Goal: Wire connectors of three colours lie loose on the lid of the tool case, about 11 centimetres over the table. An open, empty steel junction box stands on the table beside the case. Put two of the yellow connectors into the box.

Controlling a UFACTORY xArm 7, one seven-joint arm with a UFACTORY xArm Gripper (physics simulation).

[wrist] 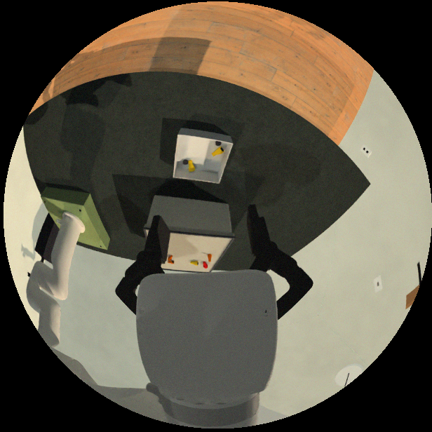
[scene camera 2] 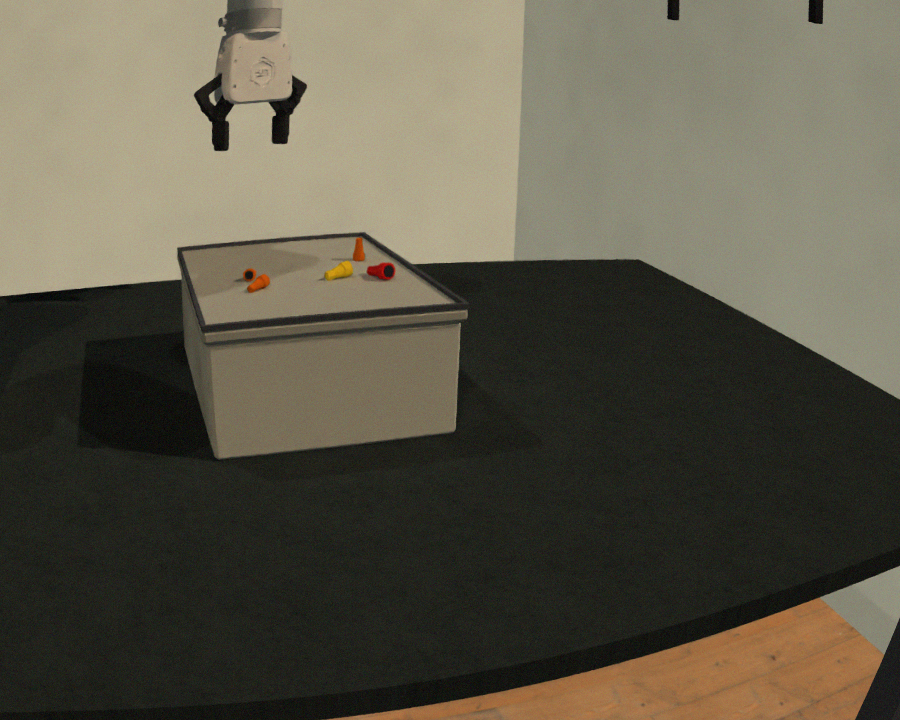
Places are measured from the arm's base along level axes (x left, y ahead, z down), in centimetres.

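Pixels of known places: gripper, fingertip midpoint: [scene camera 2: 250, 147].
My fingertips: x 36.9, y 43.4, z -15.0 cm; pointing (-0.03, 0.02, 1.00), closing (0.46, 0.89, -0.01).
Behind a point stands the place of what it marks.
The open steel junction box [wrist: 206, 135] stands on the table beyond the case in the wrist view. Two yellow connectors [wrist: 218, 151] [wrist: 191, 166] lie inside it, apart from each other. On the pale lid [scene camera 2: 315, 301] @[z -5.6, x -5.9, y 47.6 cm] [wrist: 192, 243] of the tool case lie another yellow connector [scene camera 2: 339, 271] @[z -6.4, x 0.8, y 50.6 cm] [wrist: 194, 262] and a red connector [scene camera 2: 381, 271] @[z -6.5, x -0.5, y 54.2 cm] [wrist: 205, 265]. An orange connector [scene camera 2: 358, 250] @[z -6.7, x 7.7, y 53.4 cm] [wrist: 209, 257] stands upright near them, and two more orange ones [scene camera 2: 258, 283] @[z -6.3, x -1.6, y 42.9 cm] [scene camera 2: 249, 274] @[z -6.3, x 1.6, y 42.2 cm] are at the left. My gripper [scene camera 2: 249, 144] @[z -15.0, x 36.9, y 43.4 cm] [wrist: 204, 218] is wide open and empty, high above lid level.
The case's side wall [scene camera 2: 334, 390] @[z 0.5, x -10.7, y 48.5 cm] [wrist: 192, 212] rises from the black table [scene camera 2: 525, 540] @[z 5.7, x -27.4, y 59.0 cm] [wrist: 280, 145]. The case stands between the box and the lower part of the wrist view. A green block [wrist: 95, 225] with a white arm [wrist: 67, 250] is at the left there.
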